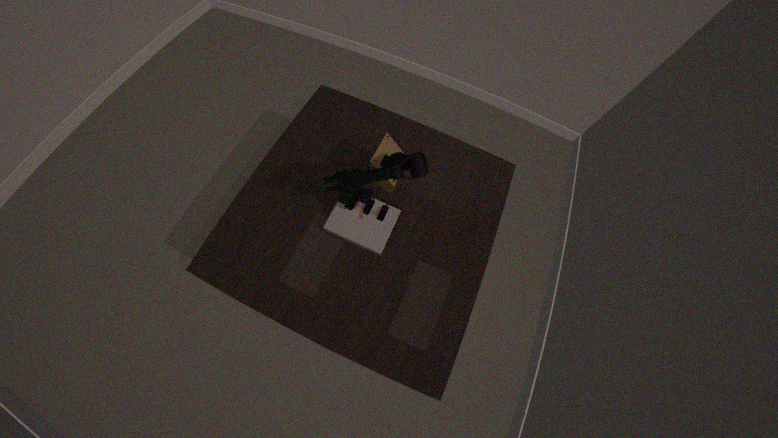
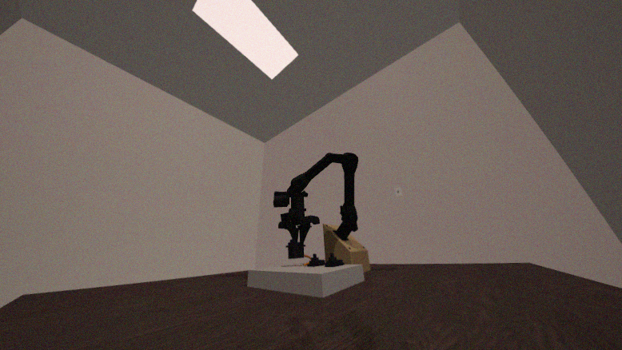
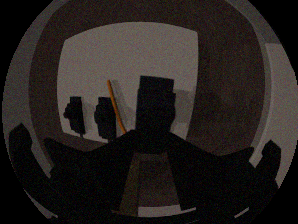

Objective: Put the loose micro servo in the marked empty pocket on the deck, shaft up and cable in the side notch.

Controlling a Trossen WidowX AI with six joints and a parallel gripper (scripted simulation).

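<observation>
The robot deck lies 90 mm ahead of my gripper tip, 70 mm to the left of it and 100 mm below it.
</observation>
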